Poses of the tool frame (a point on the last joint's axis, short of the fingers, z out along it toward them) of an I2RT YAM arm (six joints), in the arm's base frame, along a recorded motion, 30 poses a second.
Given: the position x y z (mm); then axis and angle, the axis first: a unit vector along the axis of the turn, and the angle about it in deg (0 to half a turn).
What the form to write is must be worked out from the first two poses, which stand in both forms.
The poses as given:
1: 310, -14, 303, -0.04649, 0.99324, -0.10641, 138.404
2: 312, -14, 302, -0.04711, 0.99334, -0.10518, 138.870
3: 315, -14, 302, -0.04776, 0.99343, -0.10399, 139.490
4: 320, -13, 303, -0.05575, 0.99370, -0.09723, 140.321
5: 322, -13, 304, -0.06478, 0.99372, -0.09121, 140.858
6: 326, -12, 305, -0.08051, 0.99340, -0.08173, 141.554
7: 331, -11, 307, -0.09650, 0.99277, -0.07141, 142.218
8: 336, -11, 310, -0.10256, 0.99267, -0.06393, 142.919
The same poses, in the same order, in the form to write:
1: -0.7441, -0.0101, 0.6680, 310; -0.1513, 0.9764, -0.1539, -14; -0.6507, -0.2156, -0.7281, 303; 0, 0, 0, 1
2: -0.7493, -0.0129, 0.6621, 312; -0.1512, 0.9767, -0.1522, -14; -0.6447, -0.2142, -0.7338, 302; 0, 0, 0, 1
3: -0.7563, -0.0160, 0.6541, 315; -0.1511, 0.9769, -0.1508, -14; -0.6366, -0.2129, -0.7413, 302; 0, 0, 0, 1
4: -0.7641, -0.0360, 0.6441, 320; -0.1601, 0.9778, -0.1354, -13; -0.6249, -0.2066, -0.7529, 303; 0, 0, 0, 1
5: -0.7681, -0.0567, 0.6378, 322; -0.1719, 0.9778, -0.1200, -13; -0.6168, -0.2018, -0.7608, 304; 0, 0, 0, 1
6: -0.7716, -0.0918, 0.6294, 326; -0.1934, 0.9765, -0.0947, -12; -0.6059, -0.1948, -0.7713, 305; 0, 0, 0, 1
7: -0.7737, -0.1278, 0.6206, 331; -0.2153, 0.9742, -0.0678, -11; -0.5959, -0.1860, -0.7812, 307; 0, 0, 0, 1
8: -0.7789, -0.1445, 0.6103, 336; -0.2216, 0.9737, -0.0523, -11; -0.5867, -0.1759, -0.7904, 310; 0, 0, 0, 1
